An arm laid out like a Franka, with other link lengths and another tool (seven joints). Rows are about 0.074 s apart.
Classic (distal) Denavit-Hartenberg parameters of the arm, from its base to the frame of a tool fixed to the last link. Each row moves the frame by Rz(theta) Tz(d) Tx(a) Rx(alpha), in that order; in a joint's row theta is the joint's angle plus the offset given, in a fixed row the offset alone. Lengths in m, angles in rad.
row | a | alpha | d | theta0
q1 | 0 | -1.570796 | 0.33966 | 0
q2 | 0 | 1.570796 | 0 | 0
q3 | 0.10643 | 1.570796 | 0.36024 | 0
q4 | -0.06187 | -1.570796 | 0 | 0
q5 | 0 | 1.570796 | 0.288 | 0
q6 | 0.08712 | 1.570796 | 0 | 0
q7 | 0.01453 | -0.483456 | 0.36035 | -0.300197
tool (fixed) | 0 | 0 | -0.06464 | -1.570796
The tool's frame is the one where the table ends.
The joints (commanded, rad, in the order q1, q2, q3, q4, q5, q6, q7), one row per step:
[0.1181 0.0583 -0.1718 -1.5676 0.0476 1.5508 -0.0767]
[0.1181 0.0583 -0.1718 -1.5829 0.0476 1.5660 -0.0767]
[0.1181 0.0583 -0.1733 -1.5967 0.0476 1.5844 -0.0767]
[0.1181 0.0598 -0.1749 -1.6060 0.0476 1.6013 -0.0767]
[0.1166 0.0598 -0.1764 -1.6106 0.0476 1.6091 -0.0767]
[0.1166 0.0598 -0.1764 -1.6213 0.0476 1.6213 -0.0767]
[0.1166 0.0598 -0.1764 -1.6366 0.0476 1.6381 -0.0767]
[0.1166 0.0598 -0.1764 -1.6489 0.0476 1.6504 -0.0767]
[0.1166 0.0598 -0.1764 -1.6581 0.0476 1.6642 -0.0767]
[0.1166 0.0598 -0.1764 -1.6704 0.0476 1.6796 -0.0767]
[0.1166 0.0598 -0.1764 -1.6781 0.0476 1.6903 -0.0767]
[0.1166 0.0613 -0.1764 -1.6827 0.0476 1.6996 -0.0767]
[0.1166 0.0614 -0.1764 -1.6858 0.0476 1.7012 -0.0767]
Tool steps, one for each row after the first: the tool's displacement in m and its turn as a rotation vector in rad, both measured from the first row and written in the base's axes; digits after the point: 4 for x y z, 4 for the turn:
[0.0007 -0.0001 -0.0045 0.0000 0.0001 -0.0007]
[0.0027 -0.0011 -0.0082 -0.0004 -0.0045 -0.0030]
[0.0055 -0.0021 -0.0111 -0.0012 -0.0106 -0.0054]
[0.0067 -0.0037 -0.0122 -0.0015 -0.0138 -0.0087]
[0.0075 -0.0038 -0.0153 -0.0017 -0.0153 -0.0093]
[0.0084 -0.0040 -0.0196 -0.0018 -0.0167 -0.0100]
[0.0088 -0.0041 -0.0233 -0.0019 -0.0167 -0.0106]
[0.0104 -0.0043 -0.0256 -0.0023 -0.0213 -0.0112]
[0.0116 -0.0045 -0.0290 -0.0026 -0.0244 -0.0119]
[0.0126 -0.0047 -0.0311 -0.0028 -0.0274 -0.0124]
[0.0142 -0.0048 -0.0328 -0.0033 -0.0306 -0.0128]
[0.0138 -0.0048 -0.0339 -0.0033 -0.0290 -0.0129]

